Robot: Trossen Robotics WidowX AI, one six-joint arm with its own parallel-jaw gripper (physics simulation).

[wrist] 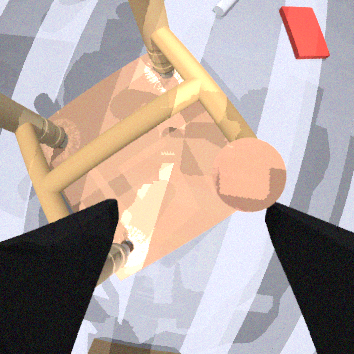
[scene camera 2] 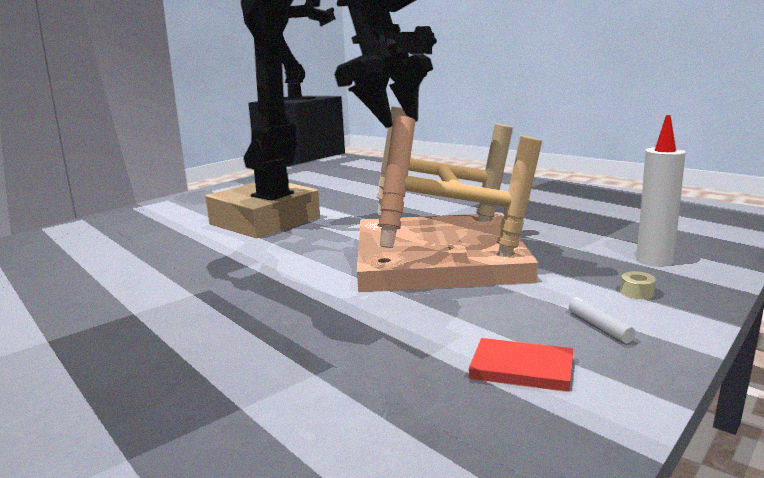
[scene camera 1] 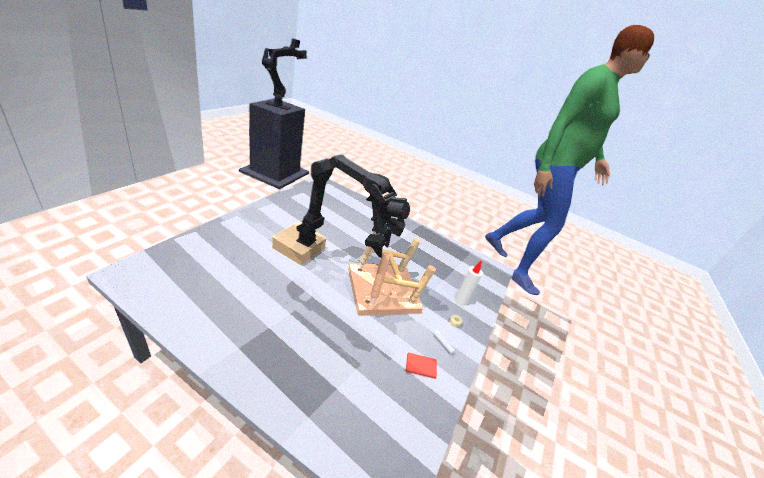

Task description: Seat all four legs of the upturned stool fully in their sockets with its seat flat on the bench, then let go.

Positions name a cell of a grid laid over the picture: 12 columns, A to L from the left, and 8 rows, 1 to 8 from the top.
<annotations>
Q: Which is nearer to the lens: the stool leg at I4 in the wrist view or the red flat block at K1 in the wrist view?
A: The stool leg.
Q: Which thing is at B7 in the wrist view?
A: My gripper.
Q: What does the glue bottle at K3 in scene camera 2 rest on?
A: The table.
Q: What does the white stick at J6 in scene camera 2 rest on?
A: The table.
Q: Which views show my gripper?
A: The wrist view, scene camera 2 and scene camera 1: all of them.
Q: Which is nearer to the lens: the red flat block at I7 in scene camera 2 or the white stick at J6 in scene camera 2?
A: The red flat block.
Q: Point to a stool leg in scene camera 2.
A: G4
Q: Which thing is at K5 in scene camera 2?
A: A small ring.
</annotations>
